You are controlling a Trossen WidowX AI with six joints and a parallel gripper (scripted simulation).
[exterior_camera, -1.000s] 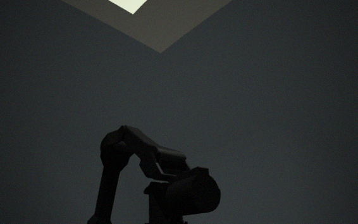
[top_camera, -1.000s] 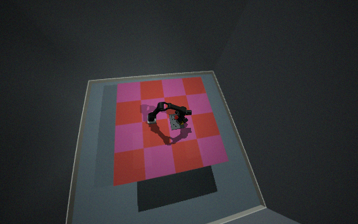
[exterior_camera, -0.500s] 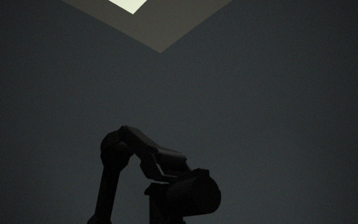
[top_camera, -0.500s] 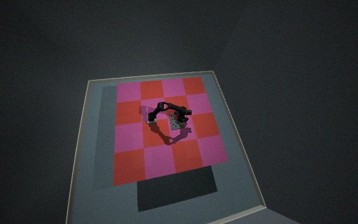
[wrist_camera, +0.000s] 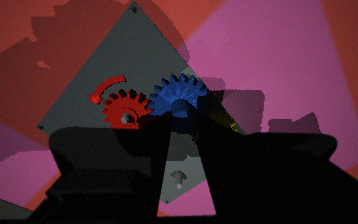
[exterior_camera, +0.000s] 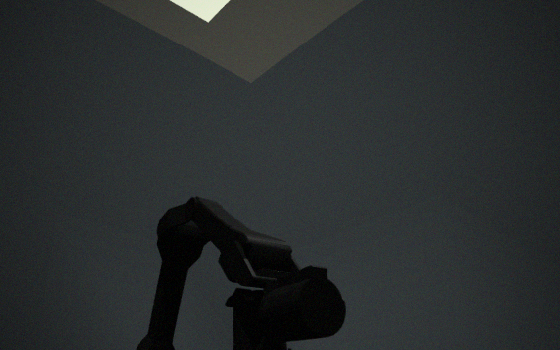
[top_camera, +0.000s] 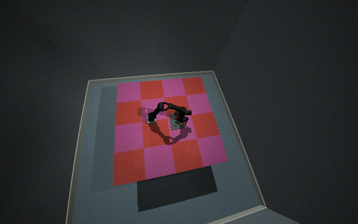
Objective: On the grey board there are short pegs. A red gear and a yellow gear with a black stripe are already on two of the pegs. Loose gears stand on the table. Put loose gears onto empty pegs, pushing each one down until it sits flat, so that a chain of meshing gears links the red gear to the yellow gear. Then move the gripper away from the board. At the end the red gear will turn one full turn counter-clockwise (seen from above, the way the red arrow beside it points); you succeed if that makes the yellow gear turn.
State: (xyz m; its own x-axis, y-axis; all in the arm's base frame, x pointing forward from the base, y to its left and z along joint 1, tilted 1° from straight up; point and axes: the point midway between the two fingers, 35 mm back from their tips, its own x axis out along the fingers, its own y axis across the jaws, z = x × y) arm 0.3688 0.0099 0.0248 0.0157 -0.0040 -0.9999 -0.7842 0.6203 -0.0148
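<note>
Right now the blue gear is 1 cm below my gripper tip. Round my gripper tip: red gear: 5 cm behind, 2 cm to the left, 2 cm below; red arrow: 6 cm to the left, 5 cm behind, 3 cm below; yellow gear: 5 cm to the right, 2 cm below, 1 cm ahead.
</note>
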